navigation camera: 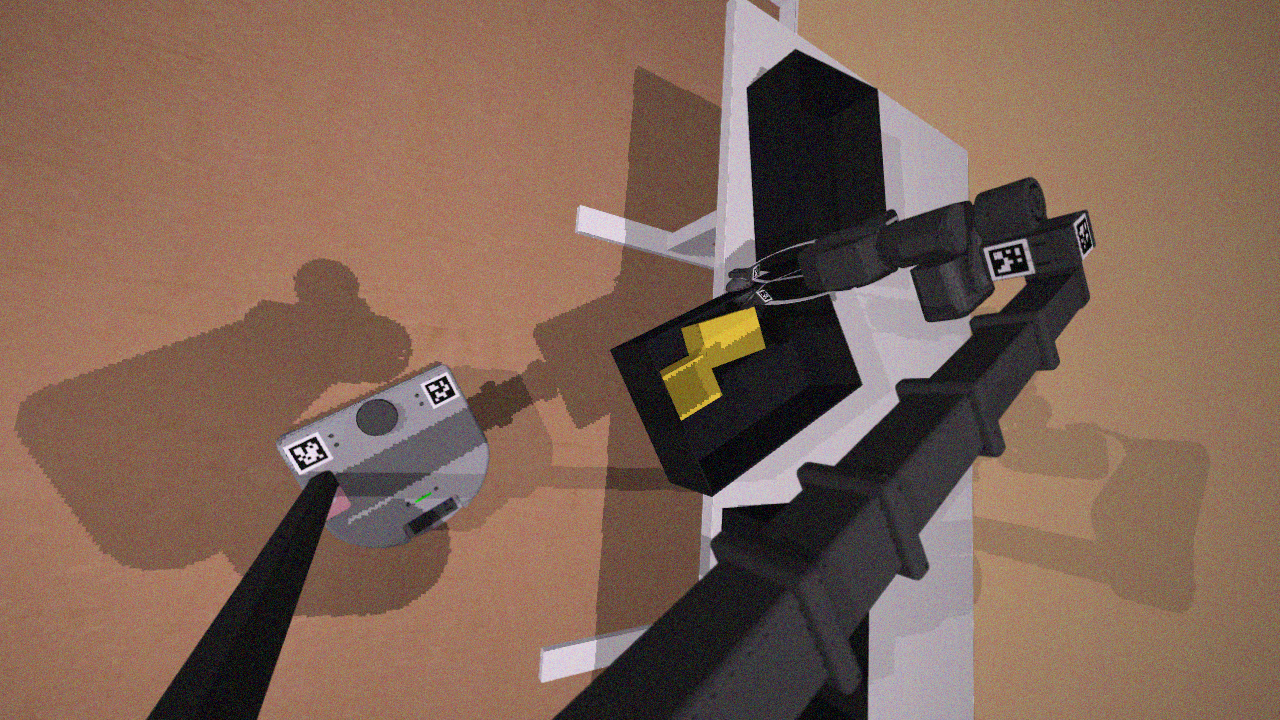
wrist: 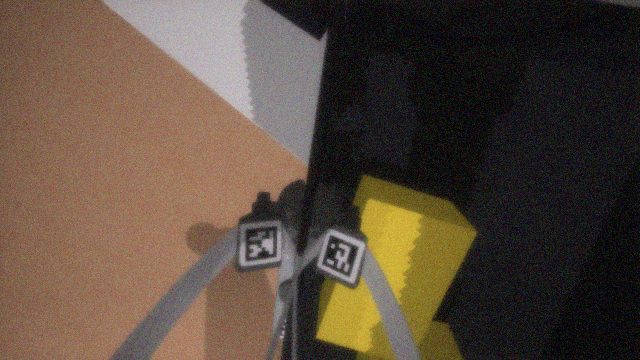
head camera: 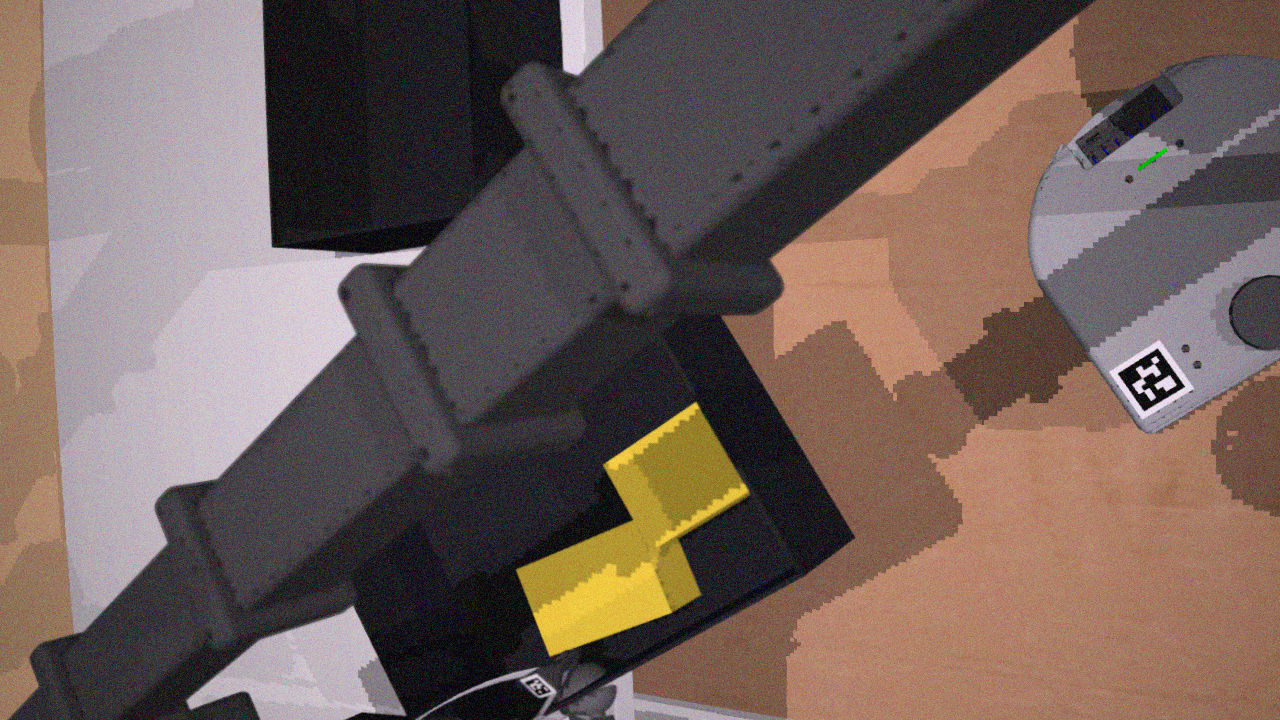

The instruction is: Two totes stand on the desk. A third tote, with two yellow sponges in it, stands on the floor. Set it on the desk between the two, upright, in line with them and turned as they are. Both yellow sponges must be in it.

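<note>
The third tote [head camera: 778,447] [navigation camera: 644,394] [wrist: 500,200] is black, open side up, and turned at an angle to the desk totes. It overhangs the desk's near edge; whether its bottom touches anything is hidden. Two yellow sponges lie in it: one sponge [head camera: 677,474] [navigation camera: 691,387] [wrist: 440,340] and another sponge [head camera: 599,595] [navigation camera: 729,337] [wrist: 385,270], touching. My gripper [head camera: 583,687] [navigation camera: 741,279] [wrist: 307,205] is shut on the tote's wall near a corner. One desk tote [navigation camera: 814,161] stands beyond the gripper. The other desk tote [head camera: 375,116] [navigation camera: 751,523] is partly behind my arm.
The white desk [head camera: 134,358] [navigation camera: 921,644] [wrist: 200,55] runs under the totes. My telescoping arm [head camera: 501,286] [navigation camera: 859,537] reaches across it. My base [head camera: 1163,232] [navigation camera: 447,447] is on the floor on the near side. A desk foot [navigation camera: 617,228] sticks out from under the desk.
</note>
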